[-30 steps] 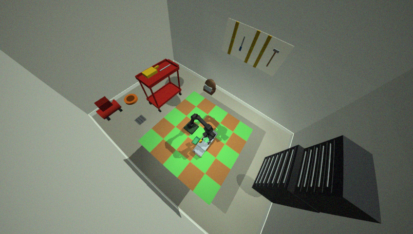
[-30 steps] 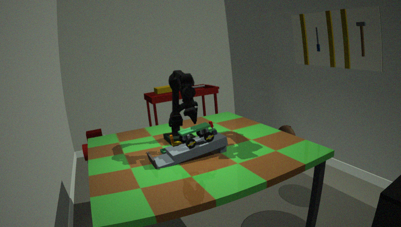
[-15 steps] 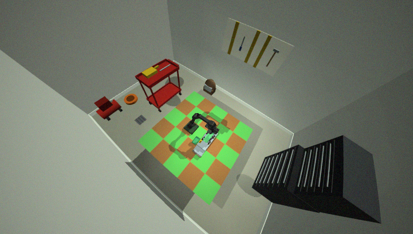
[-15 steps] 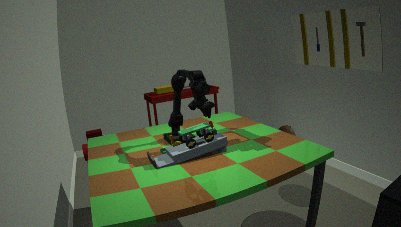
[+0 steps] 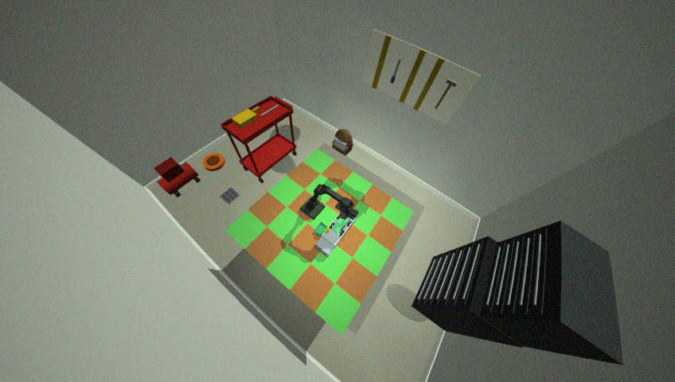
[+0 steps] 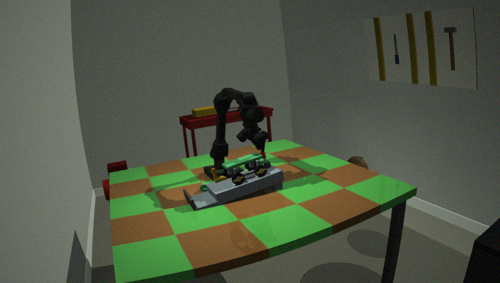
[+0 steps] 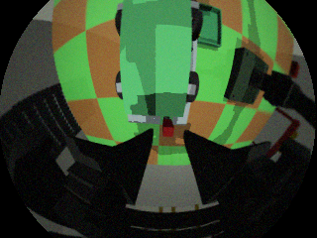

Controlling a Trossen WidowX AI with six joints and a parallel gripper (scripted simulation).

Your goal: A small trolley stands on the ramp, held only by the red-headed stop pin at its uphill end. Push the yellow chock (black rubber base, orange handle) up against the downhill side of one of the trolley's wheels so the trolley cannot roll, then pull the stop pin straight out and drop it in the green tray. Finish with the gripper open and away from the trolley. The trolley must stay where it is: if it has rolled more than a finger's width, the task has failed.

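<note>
My gripper tip is 4 cm above the red-headed stop pin and 2 cm to the right of it. Round my gripper tip: grey ramp (13 cm below, 10 cm to the right, 2 cm ahead); then yellow chock (20 cm to the right, 9 cm below, 5 cm behind); then trolley (10 cm to the right, 6 cm below, 2 cm ahead).
</note>
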